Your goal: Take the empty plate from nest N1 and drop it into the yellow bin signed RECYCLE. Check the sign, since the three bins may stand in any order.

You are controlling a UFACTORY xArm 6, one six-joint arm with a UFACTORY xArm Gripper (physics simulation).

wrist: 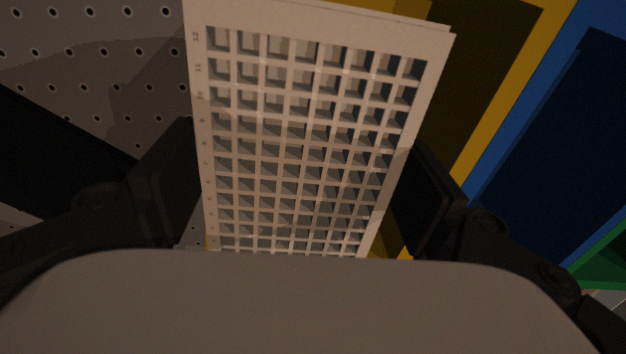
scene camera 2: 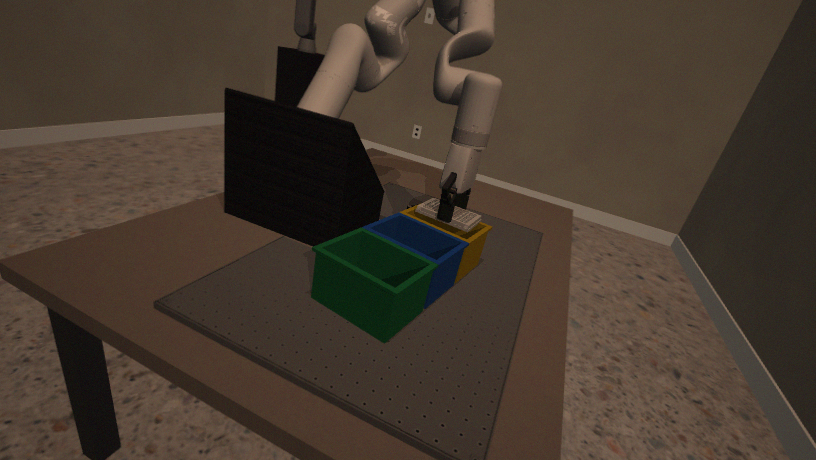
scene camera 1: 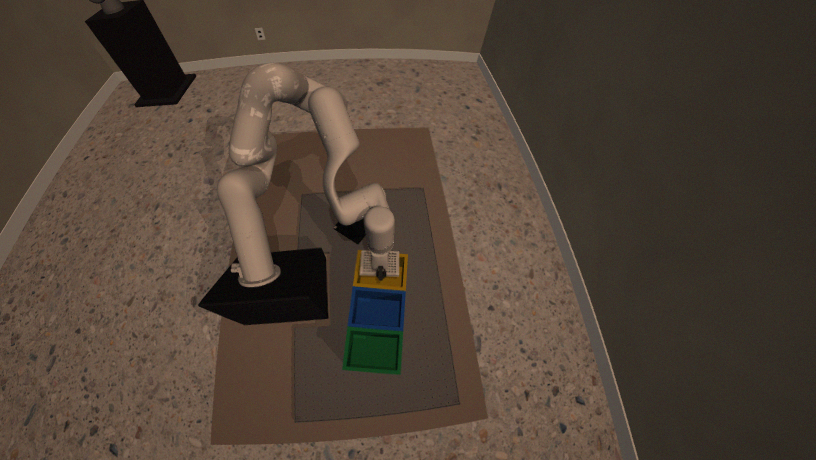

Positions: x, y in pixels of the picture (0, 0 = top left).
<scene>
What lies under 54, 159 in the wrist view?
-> A black nest.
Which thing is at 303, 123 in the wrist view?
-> A white well plate.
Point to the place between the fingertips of my gripper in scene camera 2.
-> At 451, 215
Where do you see a white well plate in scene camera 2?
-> At 462, 219
</scene>
